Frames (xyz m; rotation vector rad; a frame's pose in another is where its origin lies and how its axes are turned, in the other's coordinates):
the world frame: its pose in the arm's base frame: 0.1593 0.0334 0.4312 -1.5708 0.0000 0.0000
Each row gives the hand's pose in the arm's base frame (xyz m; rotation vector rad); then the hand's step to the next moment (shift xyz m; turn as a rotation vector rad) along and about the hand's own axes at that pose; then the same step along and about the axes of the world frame.
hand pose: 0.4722 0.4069 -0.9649 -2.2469 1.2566 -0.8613
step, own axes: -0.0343 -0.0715 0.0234 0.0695 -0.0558 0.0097
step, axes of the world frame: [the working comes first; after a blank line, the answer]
step, axes of the arm's base frame: 0.0455 0.0669 0.0171 0.0679 -0.0314 0.0494

0.0455 -0.0171 0.0669 0.0679 -0.0494 -0.0314
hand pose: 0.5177 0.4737 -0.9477 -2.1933 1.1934 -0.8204
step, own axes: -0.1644 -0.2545 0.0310 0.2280 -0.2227 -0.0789
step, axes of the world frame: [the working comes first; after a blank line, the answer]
step, axes of the arm's base frame: 0.0924 0.2698 0.1070 0.1662 -0.0999 0.2650

0.0924 -0.1070 0.2698 0.1662 -0.2650 -0.0999
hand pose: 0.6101 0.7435 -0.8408 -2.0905 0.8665 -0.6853
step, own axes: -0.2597 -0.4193 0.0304 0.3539 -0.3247 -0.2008
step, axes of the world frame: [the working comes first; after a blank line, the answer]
step, axes of the arm's base frame: 0.0061 0.4127 0.2717 0.1960 -0.1995 0.4390

0.0061 -0.2717 0.4127 0.1960 -0.4390 -0.1995
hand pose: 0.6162 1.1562 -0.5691 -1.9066 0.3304 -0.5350
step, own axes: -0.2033 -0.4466 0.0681 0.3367 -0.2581 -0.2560
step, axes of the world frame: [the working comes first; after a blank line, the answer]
step, axes of the arm's base frame: -0.1487 0.3204 0.3473 0.1544 -0.2613 0.3917

-0.1487 -0.3473 0.3204 0.1544 -0.3917 -0.2613
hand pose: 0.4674 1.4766 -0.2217 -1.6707 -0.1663 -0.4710
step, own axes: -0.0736 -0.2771 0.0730 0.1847 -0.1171 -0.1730
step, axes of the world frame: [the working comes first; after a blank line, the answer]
step, axes of the arm's base frame: -0.1546 0.1275 0.2176 0.0870 -0.1790 0.1953

-0.1546 -0.2176 0.1275 0.0870 -0.1953 -0.1790
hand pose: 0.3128 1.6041 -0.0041 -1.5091 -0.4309 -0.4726
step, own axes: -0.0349 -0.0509 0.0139 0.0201 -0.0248 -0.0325
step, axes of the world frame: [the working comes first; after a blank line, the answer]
step, axes of the arm's base frame: -0.0567 0.0146 0.0239 0.0026 -0.0332 0.0311

-0.0567 -0.0239 0.0146 0.0026 -0.0311 -0.0332
